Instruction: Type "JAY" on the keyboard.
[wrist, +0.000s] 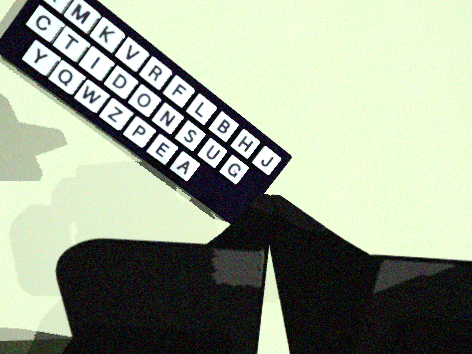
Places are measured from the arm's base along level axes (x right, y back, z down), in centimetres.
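Pixels of known places: gripper, between the fingertips: (268, 204).
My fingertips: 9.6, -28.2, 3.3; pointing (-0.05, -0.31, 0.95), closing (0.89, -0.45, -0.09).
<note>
For each thing: its top centre in the pictures, then the offset to it from my fingertips, as dx, dy, dz. "spot": a spot on its surface instead. Level surfaces: height alone.
- dark keyboard, a spot on its surface: (215, 192) spot: -1.7, +1.8, +8.5
- J key, centre of its top: (266, 160) +0.3, -2.0, +8.0
- Y key, centre of its top: (38, 57) -15.9, -0.4, +8.0
- pale greenish table surface, height of its surface: dz +9.8
- G key, centre of its top: (234, 169) -1.4, -0.3, +8.0
- H key, centre of its top: (245, 143) -1.6, -2.3, +8.0
A dark keyboard (215, 192) with white lettered keys lies diagonally across the upper left of the wrist view. The J key (267, 161) is at the right end of its top row. The A key (185, 167) is at the right end of the bottom row. The Y key (38, 56) is at the left end of the bottom row. My gripper (268, 204) is shut and empty. Its black fingertips meet beside the keyboard's lower right corner and cover part of that edge, below the J key in the view. The tips look to be above the surface; their height is hard to tell.
The keyboard rests on a pale greenish table surface (375, 100). Grey shadows fall on the surface at the left of the view. The G key (234, 171) and the H key (245, 144) are near the J key. A dark strip shows at the lower left corner.
</note>
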